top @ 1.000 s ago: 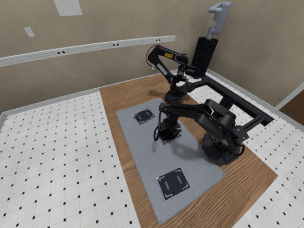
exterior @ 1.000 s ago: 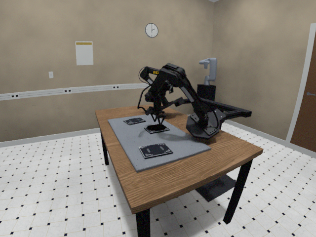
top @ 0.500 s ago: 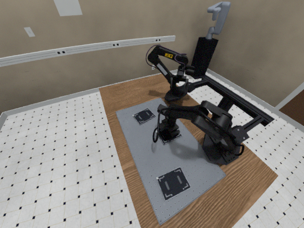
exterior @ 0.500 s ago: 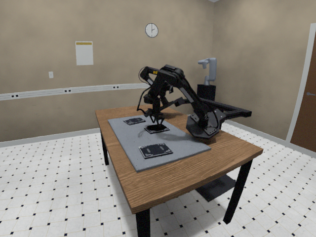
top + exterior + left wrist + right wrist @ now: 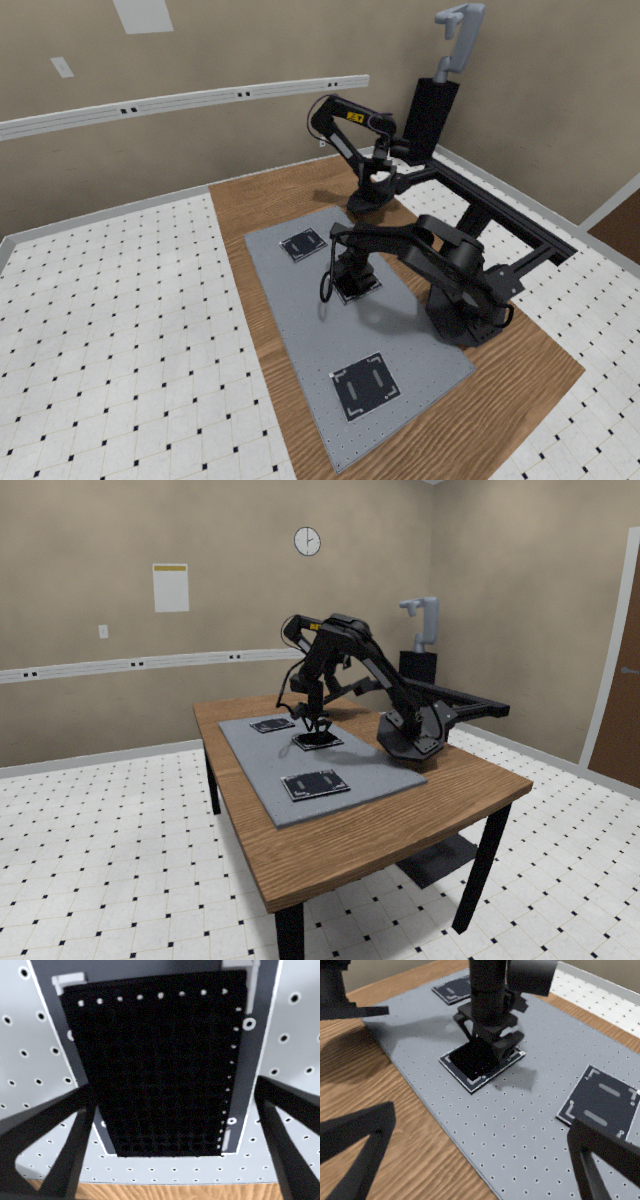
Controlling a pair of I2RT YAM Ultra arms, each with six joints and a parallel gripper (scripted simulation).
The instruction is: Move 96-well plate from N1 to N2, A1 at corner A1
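The black 96-well plate lies 10 mm to the left of my left hand, 10 mm below it and 10 mm behind it.
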